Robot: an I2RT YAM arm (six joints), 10 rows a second.
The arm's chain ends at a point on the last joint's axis. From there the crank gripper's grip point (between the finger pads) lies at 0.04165 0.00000 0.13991 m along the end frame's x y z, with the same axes.
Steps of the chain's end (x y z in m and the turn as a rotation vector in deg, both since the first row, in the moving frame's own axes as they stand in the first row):
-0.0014 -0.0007 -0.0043 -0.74 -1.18 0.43
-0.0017 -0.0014 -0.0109 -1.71 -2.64 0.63
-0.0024 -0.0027 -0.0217 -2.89 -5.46 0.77
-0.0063 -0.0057 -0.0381 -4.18 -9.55 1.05
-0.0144 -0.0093 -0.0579 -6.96 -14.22 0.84
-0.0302 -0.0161 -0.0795 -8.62 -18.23 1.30
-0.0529 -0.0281 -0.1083 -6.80 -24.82 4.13
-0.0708 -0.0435 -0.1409 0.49 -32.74 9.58
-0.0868 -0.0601 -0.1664 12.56 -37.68 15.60
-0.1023 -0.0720 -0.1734 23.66 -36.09 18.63
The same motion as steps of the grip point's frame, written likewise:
-0.0043 0.0014 -0.0035 -0.74 -1.18 0.43
-0.0082 0.0032 -0.0092 -1.71 -2.64 0.63
-0.0159 0.0049 -0.0186 -2.89 -5.46 0.77
-0.0302 0.0052 -0.0335 -4.18 -9.55 1.05
-0.0501 0.0085 -0.0530 -6.96 -14.22 0.84
-0.0761 0.0059 -0.0752 -8.62 -18.23 1.30
-0.1160 -0.0103 -0.1049 -6.80 -24.82 4.13
-0.1532 -0.0447 -0.1406 0.49 -32.74 9.58
-0.1766 -0.0925 -0.1724 12.56 -37.68 15.60
-0.1819 -0.1301 -0.1849 23.66 -36.09 18.63

